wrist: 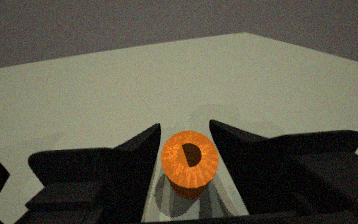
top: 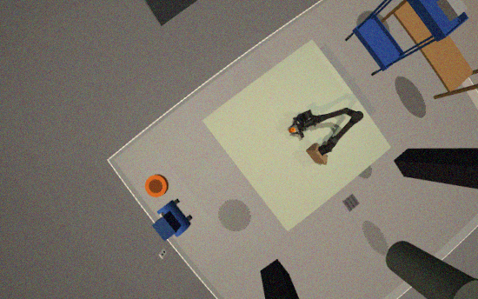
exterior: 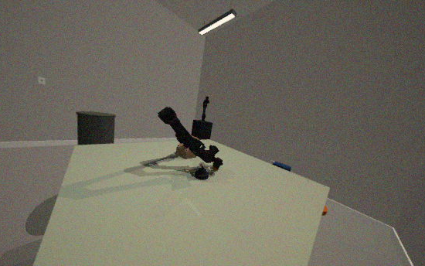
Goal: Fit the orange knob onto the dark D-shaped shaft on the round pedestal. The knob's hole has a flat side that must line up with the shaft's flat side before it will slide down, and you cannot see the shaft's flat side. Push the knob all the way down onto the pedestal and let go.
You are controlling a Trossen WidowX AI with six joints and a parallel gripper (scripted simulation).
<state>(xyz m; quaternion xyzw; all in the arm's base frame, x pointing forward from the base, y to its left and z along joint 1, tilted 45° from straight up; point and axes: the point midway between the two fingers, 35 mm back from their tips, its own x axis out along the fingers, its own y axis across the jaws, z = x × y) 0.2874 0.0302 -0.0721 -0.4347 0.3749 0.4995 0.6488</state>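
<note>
The orange knob is 3 cm to the right of my gripper tip, 1 cm below it and 1 cm behind it. From my gripper tip the other things lie so: dark round pedestal: 18 cm to the right, 3 cm ahead, 1 cm below.
</note>
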